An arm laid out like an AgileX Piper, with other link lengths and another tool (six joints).
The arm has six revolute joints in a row. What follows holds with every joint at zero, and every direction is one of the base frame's. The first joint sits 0.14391 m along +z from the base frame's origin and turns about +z. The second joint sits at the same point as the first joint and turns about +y. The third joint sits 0.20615 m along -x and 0.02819 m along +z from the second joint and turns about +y. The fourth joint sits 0.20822 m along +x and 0.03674 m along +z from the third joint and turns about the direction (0.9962, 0, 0.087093). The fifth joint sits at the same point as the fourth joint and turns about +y. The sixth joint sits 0.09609 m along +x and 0.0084 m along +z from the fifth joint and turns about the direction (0.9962, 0, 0.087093). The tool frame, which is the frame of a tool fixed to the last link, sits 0.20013 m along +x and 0.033 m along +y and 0.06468 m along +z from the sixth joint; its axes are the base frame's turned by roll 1.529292, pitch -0.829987 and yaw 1.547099 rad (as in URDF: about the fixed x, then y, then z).
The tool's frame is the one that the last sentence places.
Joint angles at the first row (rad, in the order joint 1, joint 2, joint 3, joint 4, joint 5, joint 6):
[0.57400, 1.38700, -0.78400, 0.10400, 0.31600, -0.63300]
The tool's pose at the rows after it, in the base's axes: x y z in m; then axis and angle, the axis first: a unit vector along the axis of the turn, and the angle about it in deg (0 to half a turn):
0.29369, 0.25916, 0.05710, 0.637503, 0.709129, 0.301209, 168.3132
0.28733, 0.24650, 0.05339, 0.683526, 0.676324, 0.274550, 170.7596
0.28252, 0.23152, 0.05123, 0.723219, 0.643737, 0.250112, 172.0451
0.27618, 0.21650, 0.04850, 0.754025, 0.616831, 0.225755, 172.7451
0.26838, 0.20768, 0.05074, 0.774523, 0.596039, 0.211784, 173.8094
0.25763, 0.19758, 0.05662, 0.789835, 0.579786, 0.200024, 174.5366
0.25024, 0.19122, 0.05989, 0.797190, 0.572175, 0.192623, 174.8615
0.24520, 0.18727, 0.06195, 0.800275, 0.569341, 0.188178, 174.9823
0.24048, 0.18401, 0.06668, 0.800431, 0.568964, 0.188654, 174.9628
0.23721, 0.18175, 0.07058, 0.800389, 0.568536, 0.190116, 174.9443
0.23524, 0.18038, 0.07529, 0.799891, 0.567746, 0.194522, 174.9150
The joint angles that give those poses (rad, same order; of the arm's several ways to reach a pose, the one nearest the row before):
[0.57403, 1.33401, -0.76898, 0.08496, 0.41597, -0.44995]
[0.57400, 1.30102, -0.76903, 0.04900, 0.50600, -0.29900]
[0.57403, 1.26400, -0.76900, 0.00697, 0.59201, -0.15996]
[0.57398, 1.22900, -0.76901, -0.02398, 0.67601, -0.05503]
[0.57398, 1.18699, -0.76901, -0.02399, 0.74702, 0.00497]
[0.57402, 1.12302, -0.76900, -0.02401, 0.83498, 0.05002]
[0.57399, 1.08297, -0.76897, -0.02400, 0.89000, 0.07099]
[0.57399, 1.05699, -0.76901, -0.02400, 0.92502, 0.07899]
[0.57401, 1.02202, -0.76901, -0.02401, 0.95899, 0.07901]
[0.57401, 0.99503, -0.76903, -0.02400, 0.98300, 0.07901]
[0.57404, 0.96901, -0.76900, -0.02402, 0.99999, 0.07904]

